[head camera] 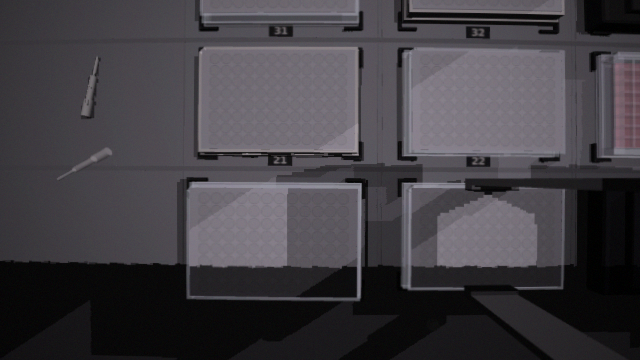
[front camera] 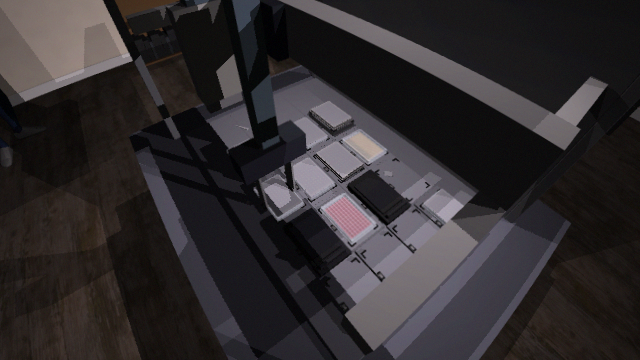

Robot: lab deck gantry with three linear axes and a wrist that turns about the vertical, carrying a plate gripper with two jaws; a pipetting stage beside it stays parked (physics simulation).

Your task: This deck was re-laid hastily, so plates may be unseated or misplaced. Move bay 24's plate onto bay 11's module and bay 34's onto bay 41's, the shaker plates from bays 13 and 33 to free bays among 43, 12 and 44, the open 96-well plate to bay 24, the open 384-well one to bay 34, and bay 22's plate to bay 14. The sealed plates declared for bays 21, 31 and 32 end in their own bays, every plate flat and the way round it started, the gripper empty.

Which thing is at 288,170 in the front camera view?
My gripper.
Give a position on a bay 34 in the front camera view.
415,228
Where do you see a 384-well plate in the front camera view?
361,144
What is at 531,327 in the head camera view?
My gripper.
